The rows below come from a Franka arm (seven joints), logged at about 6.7 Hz.
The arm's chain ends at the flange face. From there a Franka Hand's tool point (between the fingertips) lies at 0.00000 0.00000 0.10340 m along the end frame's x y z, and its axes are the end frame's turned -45 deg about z.
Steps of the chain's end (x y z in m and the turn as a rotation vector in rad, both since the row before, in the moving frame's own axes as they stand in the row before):
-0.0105 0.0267 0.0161 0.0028 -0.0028 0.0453
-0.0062 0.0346 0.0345 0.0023 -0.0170 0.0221
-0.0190 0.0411 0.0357 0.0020 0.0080 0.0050
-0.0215 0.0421 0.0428 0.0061 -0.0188 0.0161
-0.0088 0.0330 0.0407 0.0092 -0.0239 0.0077
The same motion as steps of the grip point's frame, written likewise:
-0.0263 0.0110 0.0161 0.0040 0.0000 0.0453
-0.0299 0.0187 0.0345 0.0136 -0.0104 0.0221
-0.0418 0.0161 0.0357 -0.0042 0.0071 0.0050
-0.0459 0.0127 0.0428 0.0176 -0.0090 0.0161
-0.0306 0.0147 0.0407 0.0234 -0.0104 0.0077

